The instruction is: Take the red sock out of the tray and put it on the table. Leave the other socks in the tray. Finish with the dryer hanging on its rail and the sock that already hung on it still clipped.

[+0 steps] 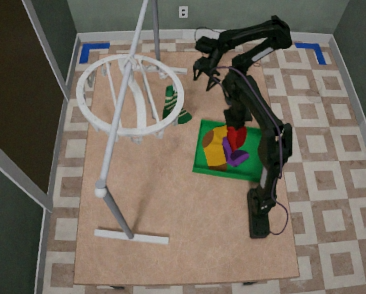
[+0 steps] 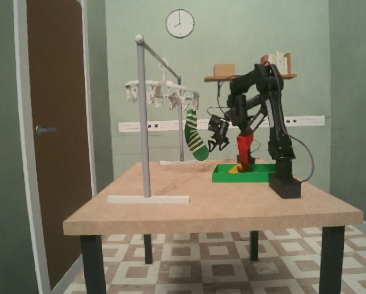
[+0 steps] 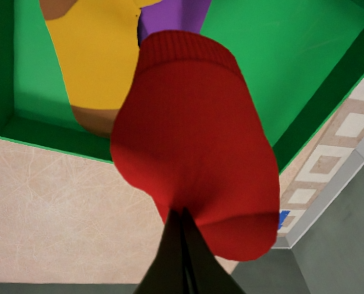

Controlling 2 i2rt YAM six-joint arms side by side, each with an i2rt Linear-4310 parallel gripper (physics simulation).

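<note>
The red sock (image 1: pixel 237 137) (image 2: pixel 243 150) (image 3: pixel 195 125) hangs from my left gripper (image 1: pixel 237 125) (image 2: pixel 245 135) (image 3: pixel 177 215), which is shut on it, over the tray (image 1: pixel 220 175) (image 2: pixel 250 176) (image 3: pixel 50 139). Whether its lower end touches anything in the tray is unclear. A yellow-brown sock (image 1: pixel 215 150) (image 2: pixel 233 169) (image 3: pixel 95 65) and a purple sock (image 1: pixel 238 158) (image 3: pixel 175 17) lie in the tray. My right gripper (image 1: pixel 201 84) (image 2: pixel 216 148) is open and empty, in the air. The round dryer (image 1: pixel 80 95) (image 2: pixel 150 84) hangs on its rail (image 1: pixel 111 150) (image 2: pixel 160 60). A green striped sock (image 1: pixel 171 105) (image 2: pixel 194 135) hangs from it.
The rail's grey front post (image 1: pixel 119 215) (image 2: pixel 143 125) stands on a white foot (image 1: pixel 155 239) (image 2: pixel 165 199) on the table (image 1: pixel 180 215) (image 2: pixel 215 205), left of the tray. My right gripper is between the hanging green sock and my left arm (image 1: pixel 270 135) (image 2: pixel 276 120).
</note>
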